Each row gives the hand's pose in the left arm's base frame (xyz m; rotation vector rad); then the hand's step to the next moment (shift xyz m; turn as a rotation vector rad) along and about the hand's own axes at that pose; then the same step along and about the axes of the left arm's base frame.
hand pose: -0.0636 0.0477 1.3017 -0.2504 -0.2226 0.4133
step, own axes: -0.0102 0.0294 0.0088 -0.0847 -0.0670 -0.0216
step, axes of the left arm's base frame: -0.0222 0.0235 -0.0017 -0.0453 -0.0992 -0.0151
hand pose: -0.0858 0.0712 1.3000 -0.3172 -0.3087 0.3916
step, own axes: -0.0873 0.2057 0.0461 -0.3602 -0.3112 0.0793
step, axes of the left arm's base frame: -0.1591 0.1550 -0.0520 -0.2445 -0.4039 0.1000
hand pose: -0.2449 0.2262 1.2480 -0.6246 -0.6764 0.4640
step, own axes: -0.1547 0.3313 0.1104 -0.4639 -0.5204 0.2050
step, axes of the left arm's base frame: -0.2478 0.1915 -0.2187 -0.3633 -0.5679 0.2711
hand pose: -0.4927 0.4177 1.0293 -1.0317 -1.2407 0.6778
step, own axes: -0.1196 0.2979 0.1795 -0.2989 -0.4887 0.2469
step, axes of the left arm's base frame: -0.1679 0.0648 -0.3207 -0.3621 -0.4000 0.3131
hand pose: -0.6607 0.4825 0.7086 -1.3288 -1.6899 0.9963
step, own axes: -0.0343 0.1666 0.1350 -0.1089 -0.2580 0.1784
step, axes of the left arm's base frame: -0.0503 -0.0242 -0.2099 -0.2432 -0.1692 0.1500
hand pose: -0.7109 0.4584 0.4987 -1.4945 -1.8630 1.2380
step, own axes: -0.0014 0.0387 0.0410 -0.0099 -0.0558 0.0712
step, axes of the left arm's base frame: -0.0113 -0.0158 -0.0530 -0.0826 -0.0357 0.0137
